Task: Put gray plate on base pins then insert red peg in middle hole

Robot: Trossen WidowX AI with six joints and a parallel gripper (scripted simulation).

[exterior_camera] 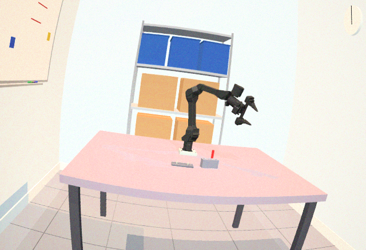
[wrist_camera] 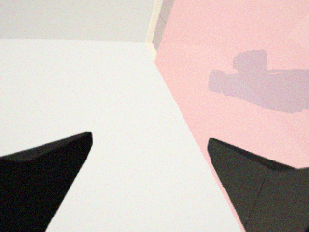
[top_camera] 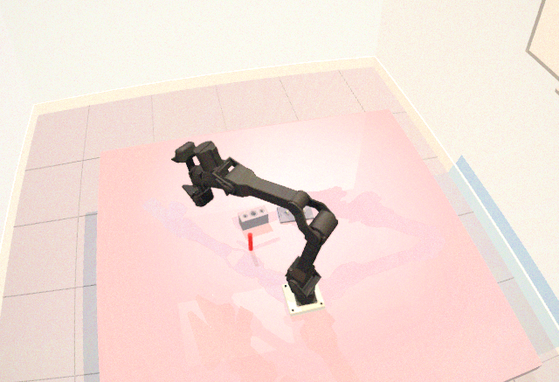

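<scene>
Now: the gray plate 10 mm ahead of my gripper tip, 220 mm to the right of it and 260 mm below it. From my gripper tip the other things lie so: flat gray base (30 mm ahead, 380 mm to the right, 290 mm below); red peg (100 mm behind, 200 mm to the right, 260 mm below).
</scene>
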